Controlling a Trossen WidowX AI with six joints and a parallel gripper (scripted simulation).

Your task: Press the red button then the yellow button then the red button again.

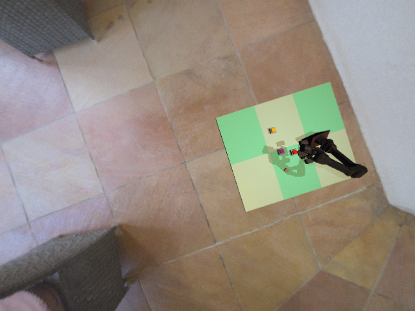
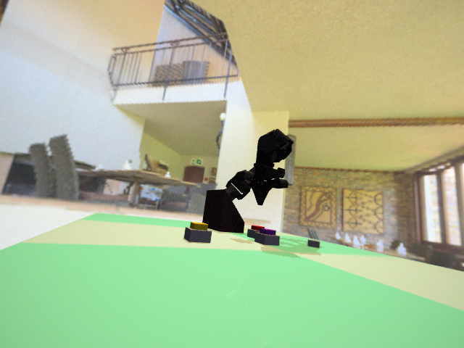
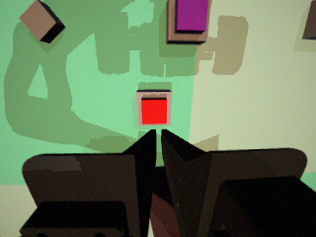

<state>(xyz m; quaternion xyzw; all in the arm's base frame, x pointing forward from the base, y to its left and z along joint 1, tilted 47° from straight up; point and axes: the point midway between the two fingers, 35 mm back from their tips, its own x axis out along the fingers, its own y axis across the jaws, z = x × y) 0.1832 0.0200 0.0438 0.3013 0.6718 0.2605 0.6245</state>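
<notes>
Right now my gripper tip is 100 mm short of the yellow button, 250 mm to the left of it and 80 mm above it. Also, from my gripper tip: red button: 80 mm below; then purple button: 100 mm ahead, 50 mm to the right, 80 mm below; then block: 120 mm ahead, 130 mm to the left, 100 mm below.
</notes>
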